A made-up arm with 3 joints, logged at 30 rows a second.
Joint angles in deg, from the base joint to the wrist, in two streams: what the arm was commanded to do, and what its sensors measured. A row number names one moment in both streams.
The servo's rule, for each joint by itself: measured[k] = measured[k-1] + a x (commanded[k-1-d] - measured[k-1]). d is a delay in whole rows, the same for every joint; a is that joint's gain. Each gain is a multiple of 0.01, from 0.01 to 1. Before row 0 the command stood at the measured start. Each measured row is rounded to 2 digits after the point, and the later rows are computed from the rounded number. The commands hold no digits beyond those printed.
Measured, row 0:
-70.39, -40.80, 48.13
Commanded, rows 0 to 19:
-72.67, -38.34, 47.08
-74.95, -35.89, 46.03
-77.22, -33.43, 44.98
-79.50, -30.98, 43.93
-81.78, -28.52, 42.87
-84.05, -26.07, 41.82
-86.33, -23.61, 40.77
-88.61, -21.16, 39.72
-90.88, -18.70, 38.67
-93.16, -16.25, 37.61
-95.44, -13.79, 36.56
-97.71, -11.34, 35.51
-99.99, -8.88, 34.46
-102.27, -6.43, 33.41
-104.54, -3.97, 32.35
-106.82, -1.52, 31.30
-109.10, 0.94, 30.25
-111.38, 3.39, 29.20
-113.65, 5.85, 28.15
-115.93, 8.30, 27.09
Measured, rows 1 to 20:
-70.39, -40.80, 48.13
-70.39, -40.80, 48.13
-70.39, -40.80, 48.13
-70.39, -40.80, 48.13
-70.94, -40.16, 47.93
-71.90, -39.05, 47.57
-73.18, -37.59, 47.08
-74.70, -35.87, 46.48
-76.40, -33.96, 45.79
-78.24, -31.91, 45.04
-80.18, -29.75, 44.23
-82.20, -27.52, 43.37
-84.28, -25.23, 42.48
-86.41, -22.90, 41.55
-88.58, -20.53, 40.60
-90.77, -18.14, 39.63
-92.98, -15.73, 38.65
-95.21, -13.31, 37.65
-97.45, -10.88, 36.64
-99.70, -8.45, 35.63
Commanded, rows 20 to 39:
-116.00, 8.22, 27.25
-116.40, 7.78, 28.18
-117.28, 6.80, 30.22
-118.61, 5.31, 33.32
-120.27, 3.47, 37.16
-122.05, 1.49, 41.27
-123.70, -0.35, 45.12
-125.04, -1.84, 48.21
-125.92, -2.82, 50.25
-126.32, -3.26, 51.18
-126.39, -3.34, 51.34
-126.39, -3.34, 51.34
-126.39, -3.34, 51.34
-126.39, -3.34, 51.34
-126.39, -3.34, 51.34
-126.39, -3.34, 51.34
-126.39, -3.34, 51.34
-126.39, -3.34, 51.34
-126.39, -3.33, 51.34
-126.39, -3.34, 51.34
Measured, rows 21 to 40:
-101.96, -6.01, 34.61
-104.22, -3.57, 33.58
-106.48, -1.12, 32.55
-108.75, 1.33, 31.51
-110.49, 3.12, 30.70
-111.91, 4.33, 30.22
-113.20, 4.97, 30.22
-114.50, 5.06, 30.81
-115.88, 4.65, 32.02
-117.36, 3.83, 33.78
-118.88, 2.74, 35.93
-120.36, 1.55, 38.26
-121.69, 0.41, 40.54
-122.80, -0.54, 42.56
-123.66, -1.27, 44.23
-124.32, -1.81, 45.58
-124.82, -2.21, 46.67
-125.20, -2.50, 47.56
-125.49, -2.72, 48.28
-125.71, -2.88, 48.86

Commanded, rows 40 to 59:
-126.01, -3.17, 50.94
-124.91, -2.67, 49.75
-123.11, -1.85, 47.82
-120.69, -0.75, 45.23
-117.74, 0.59, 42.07
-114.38, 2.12, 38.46
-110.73, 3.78, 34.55
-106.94, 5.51, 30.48
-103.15, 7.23, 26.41
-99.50, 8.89, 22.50
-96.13, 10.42, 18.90
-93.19, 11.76, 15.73
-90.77, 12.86, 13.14
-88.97, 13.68, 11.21
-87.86, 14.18, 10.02
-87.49, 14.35, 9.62
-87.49, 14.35, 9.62
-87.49, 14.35, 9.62
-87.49, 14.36, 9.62
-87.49, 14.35, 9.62
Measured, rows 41 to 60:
-125.87, -3.00, 49.33
-125.99, -3.09, 49.71
-126.09, -3.15, 50.02
-126.16, -3.20, 50.27
-126.12, -3.19, 50.40
-125.83, -3.05, 50.28
-125.18, -2.74, 49.81
-124.10, -2.22, 48.94
-122.57, -1.49, 47.63
-120.60, -0.55, 45.89
-118.23, 0.58, 43.74
-115.52, 1.86, 41.22
-112.55, 3.26, 38.41
-109.42, 4.72, 35.39
-106.23, 6.20, 32.26
-103.10, 7.65, 29.12
-100.14, 9.00, 26.08
-97.46, 10.22, 23.25
-95.16, 11.25, 20.74
-93.32, 12.06, 18.63

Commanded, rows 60 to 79:
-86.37, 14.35, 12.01
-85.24, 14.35, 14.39
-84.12, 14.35, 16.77
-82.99, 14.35, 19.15
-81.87, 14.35, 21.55
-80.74, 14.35, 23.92
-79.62, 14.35, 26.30
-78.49, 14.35, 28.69
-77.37, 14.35, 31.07
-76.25, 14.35, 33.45
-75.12, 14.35, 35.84
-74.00, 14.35, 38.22
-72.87, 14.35, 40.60
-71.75, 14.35, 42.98
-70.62, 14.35, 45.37
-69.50, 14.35, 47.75
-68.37, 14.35, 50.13
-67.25, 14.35, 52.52
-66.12, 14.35, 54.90
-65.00, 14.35, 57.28
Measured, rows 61 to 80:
-91.92, 12.66, 16.92
-90.86, 13.10, 15.53
-90.05, 13.43, 14.41
-89.44, 13.67, 13.50
-88.70, 13.85, 13.22
-87.87, 13.98, 13.44
-86.97, 14.08, 14.07
-86.01, 14.15, 15.04
-85.02, 14.20, 16.28
-83.99, 14.24, 17.73
-82.94, 14.27, 19.36
-81.87, 14.29, 21.13
-80.79, 14.31, 23.02
-79.70, 14.32, 25.00
-78.60, 14.33, 27.06
-77.50, 14.34, 29.18
-76.39, 14.34, 31.35
-75.28, 14.34, 33.56
-74.16, 14.34, 35.80
-73.04, 14.34, 38.07

